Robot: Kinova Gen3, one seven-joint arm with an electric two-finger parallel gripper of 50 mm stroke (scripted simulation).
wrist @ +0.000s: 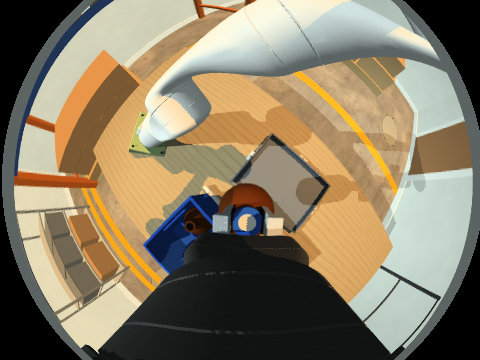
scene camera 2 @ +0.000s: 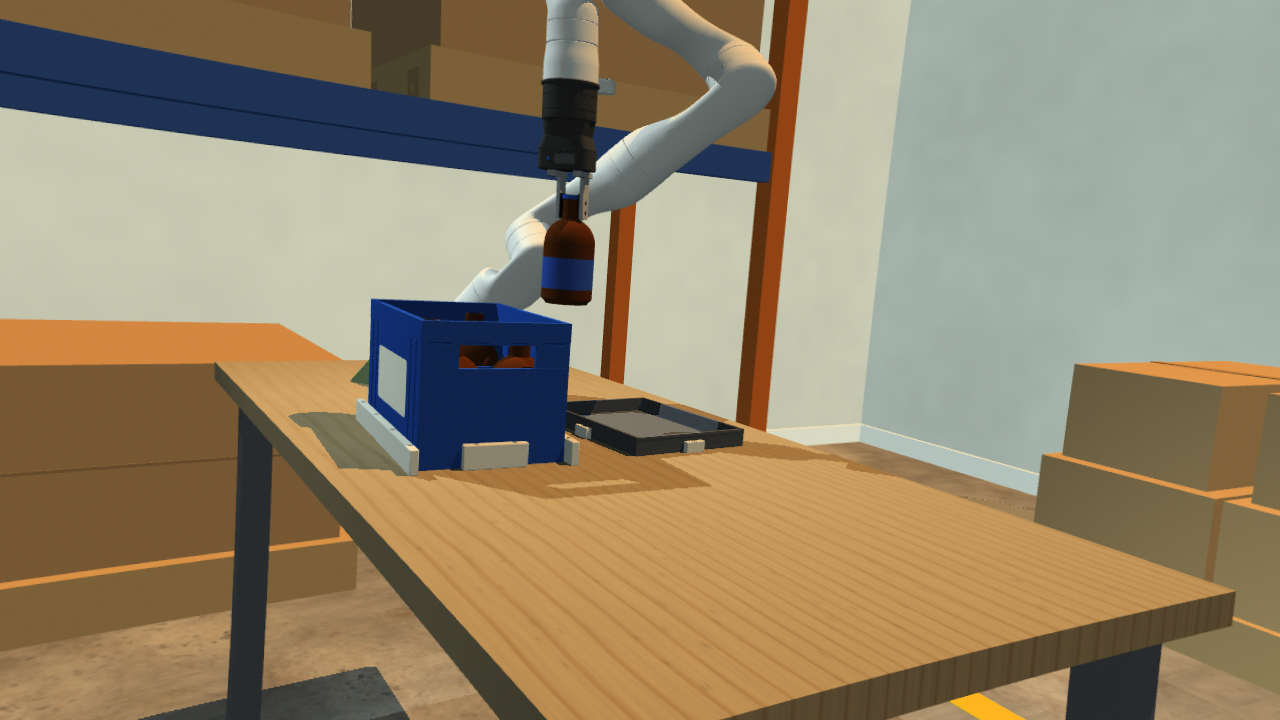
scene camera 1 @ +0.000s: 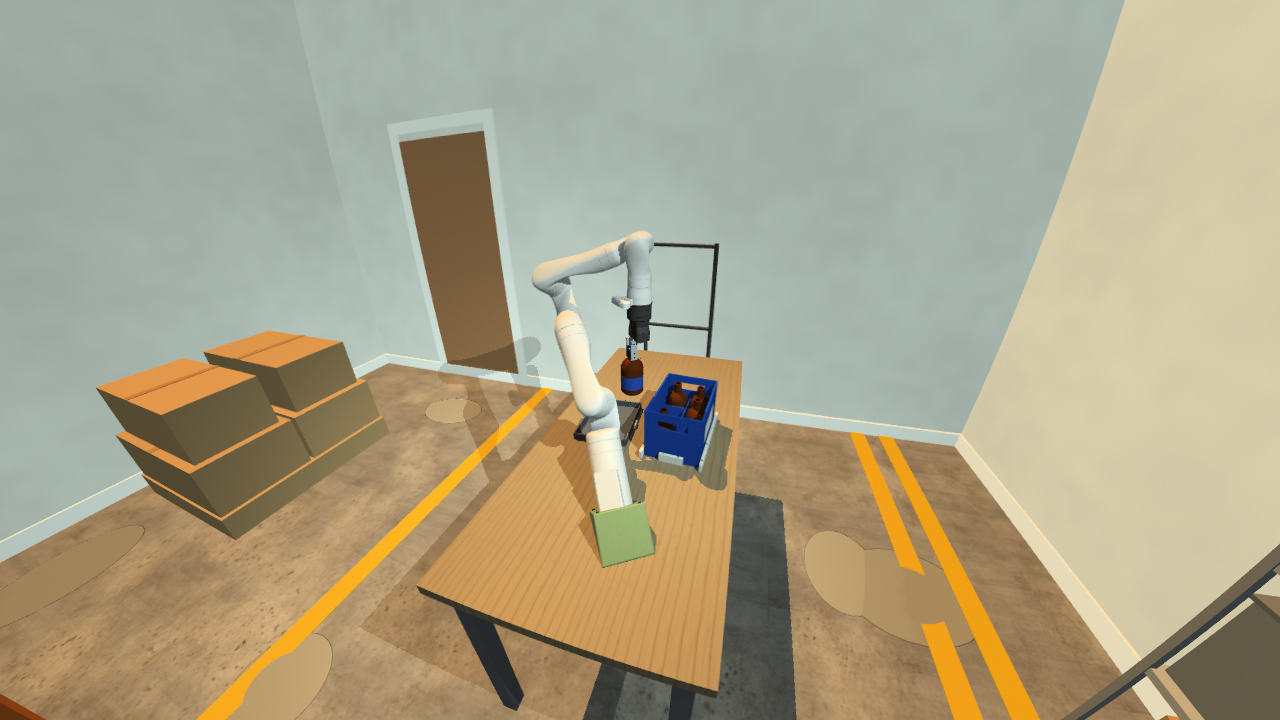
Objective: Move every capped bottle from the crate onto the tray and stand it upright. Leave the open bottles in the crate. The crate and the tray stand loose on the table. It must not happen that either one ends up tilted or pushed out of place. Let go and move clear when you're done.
Labels:
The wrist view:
my gripper: 247, 215
blue crate: 168, 250
dark tray: 296, 188
brown capped bottle: 247, 220
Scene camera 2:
my gripper: 571, 218
blue crate: 415, 383
dark tray: 644, 418
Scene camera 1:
my gripper: 631, 357
blue crate: 688, 442
dark tray: 628, 411

